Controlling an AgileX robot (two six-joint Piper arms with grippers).
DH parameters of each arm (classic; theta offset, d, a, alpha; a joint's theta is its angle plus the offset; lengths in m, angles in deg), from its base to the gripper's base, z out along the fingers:
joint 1: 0 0.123 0 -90
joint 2: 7.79 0 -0.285 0
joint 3: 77.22 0 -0.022 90
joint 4: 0 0.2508 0 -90
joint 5: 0 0 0.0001 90
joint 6: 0 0.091 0 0
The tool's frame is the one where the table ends.
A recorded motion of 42 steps. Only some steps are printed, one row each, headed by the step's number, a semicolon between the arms.
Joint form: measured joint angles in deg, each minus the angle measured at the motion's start. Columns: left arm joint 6, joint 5, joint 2, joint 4, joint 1, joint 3; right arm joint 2, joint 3, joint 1, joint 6, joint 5, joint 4.
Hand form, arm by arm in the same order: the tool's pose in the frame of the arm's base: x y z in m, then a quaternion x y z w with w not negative. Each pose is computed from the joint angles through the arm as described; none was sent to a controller.
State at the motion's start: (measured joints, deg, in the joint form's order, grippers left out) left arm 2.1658 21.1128 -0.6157 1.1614 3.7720 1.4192; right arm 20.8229 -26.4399 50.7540 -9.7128 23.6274 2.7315
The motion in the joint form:
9: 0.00 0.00 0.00 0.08 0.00 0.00; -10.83 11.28 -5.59 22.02 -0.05 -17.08
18: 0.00 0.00 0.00 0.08 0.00 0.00; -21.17 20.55 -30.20 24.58 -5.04 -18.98
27: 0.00 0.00 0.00 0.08 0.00 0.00; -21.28 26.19 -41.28 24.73 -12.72 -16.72
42: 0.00 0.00 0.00 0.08 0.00 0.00; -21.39 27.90 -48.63 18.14 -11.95 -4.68
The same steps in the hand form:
9: 0.0526 0.0042 0.1723 -0.00546 0.80343 0.03997 0.59403; 0.0486 0.0361 0.2558 -0.27672 0.73029 0.19900 0.59202
18: 0.0526 0.0042 0.1723 -0.00546 0.80343 0.03997 0.59403; 0.0489 0.0096 0.2197 -0.10765 0.73907 0.08236 0.65985
27: 0.0526 0.0042 0.1723 -0.00546 0.80343 0.03997 0.59403; 0.0552 0.0050 0.1983 -0.03724 0.73568 0.04653 0.67470
42: 0.0526 0.0042 0.1723 -0.00546 0.80343 0.03997 0.59403; 0.0560 0.0014 0.1866 0.03111 0.75162 0.04707 0.65718

